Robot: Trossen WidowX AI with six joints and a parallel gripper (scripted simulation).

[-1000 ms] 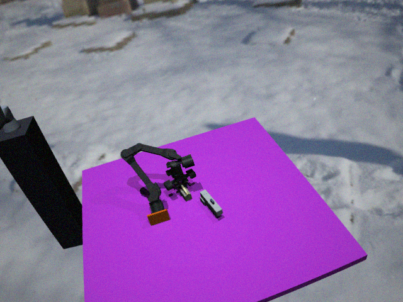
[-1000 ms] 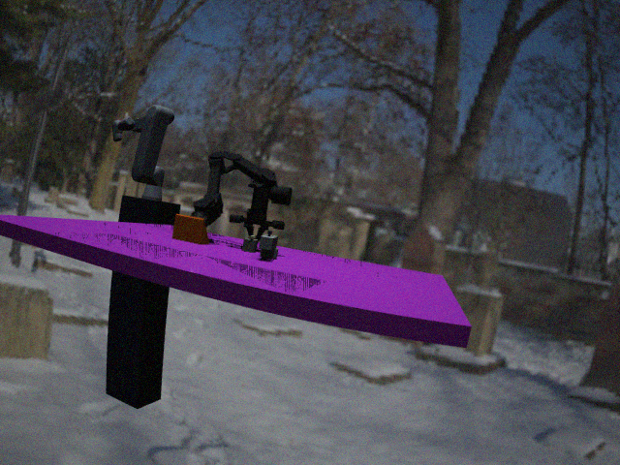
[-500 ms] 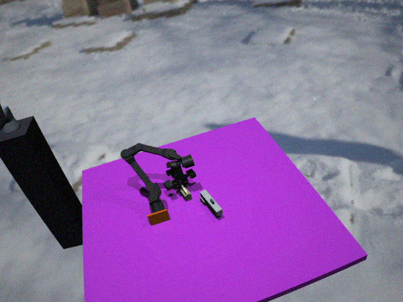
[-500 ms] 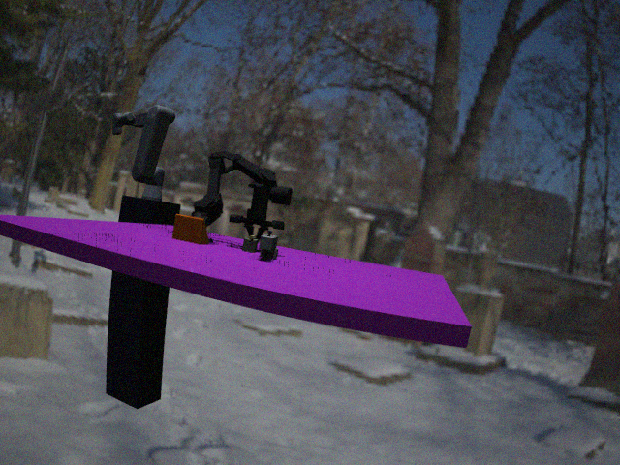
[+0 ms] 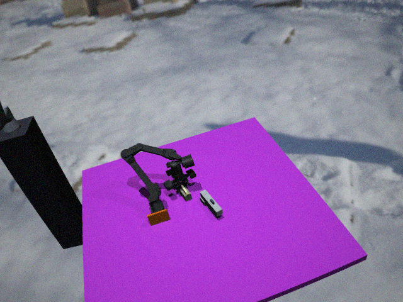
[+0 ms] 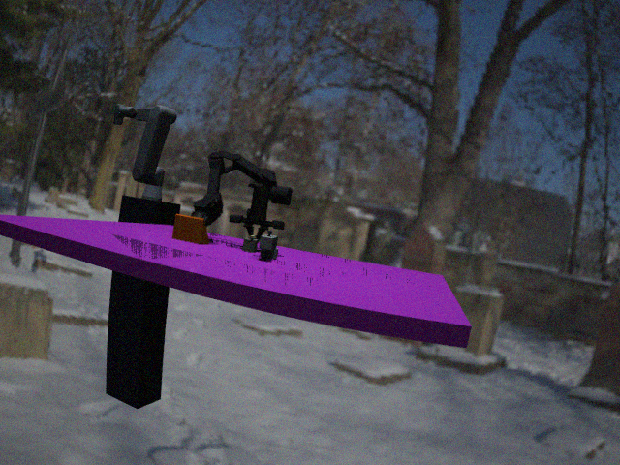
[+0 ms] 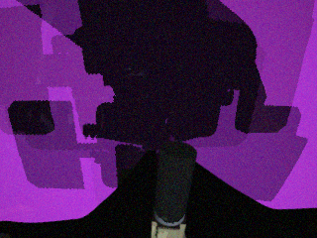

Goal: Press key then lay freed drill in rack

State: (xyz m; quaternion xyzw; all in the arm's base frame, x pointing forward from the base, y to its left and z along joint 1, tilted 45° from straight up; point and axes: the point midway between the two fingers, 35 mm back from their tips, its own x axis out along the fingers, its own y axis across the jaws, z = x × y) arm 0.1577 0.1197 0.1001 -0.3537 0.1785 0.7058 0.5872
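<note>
Now: gripper tip 40 mm to the left of the drill, 30 mm below it and 10 mm short of it. From my gripper tip the other things lie so: grey housing (190 mm to the right, 130 mm ahead, 30 mm above); then dark key (210 mm to the right, 140 mm ahead, 40 mm above).
</note>
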